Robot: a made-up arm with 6 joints. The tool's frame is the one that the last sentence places.
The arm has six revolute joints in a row. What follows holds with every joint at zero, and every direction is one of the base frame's. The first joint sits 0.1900 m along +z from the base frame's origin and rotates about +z. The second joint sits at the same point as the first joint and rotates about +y. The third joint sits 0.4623 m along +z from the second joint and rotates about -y. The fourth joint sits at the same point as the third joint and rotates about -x. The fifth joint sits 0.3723 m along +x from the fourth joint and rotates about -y. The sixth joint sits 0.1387 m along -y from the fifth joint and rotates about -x. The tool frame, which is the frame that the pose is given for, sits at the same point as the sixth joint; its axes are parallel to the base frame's.
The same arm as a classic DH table. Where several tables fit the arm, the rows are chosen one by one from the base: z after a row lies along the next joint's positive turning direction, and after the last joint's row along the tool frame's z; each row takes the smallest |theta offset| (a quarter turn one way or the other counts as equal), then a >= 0, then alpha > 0; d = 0 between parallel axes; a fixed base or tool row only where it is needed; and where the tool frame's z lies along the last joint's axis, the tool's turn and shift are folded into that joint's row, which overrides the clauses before.
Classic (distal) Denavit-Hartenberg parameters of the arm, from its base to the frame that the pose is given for. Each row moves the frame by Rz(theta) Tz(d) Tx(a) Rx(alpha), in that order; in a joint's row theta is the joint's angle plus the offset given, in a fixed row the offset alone. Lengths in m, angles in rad.
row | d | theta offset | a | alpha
joint 1 | 0.19 | 0 | 0 | -1.5708
joint 2 | 0 | -1.5708 | 0.4623 | 3.1416
joint 3 | 0 | 0 | 0 | -1.5708
joint 4 | -0.3723 | 0 | 0 | 1.5708
joint 5 | 0.1387 | 0 | 0 | -1.5708
joint 6 | 0 | 1.5708 | 0 | 1.5708
tool (fixed) | 0 | -1.5708 | 0 | 0

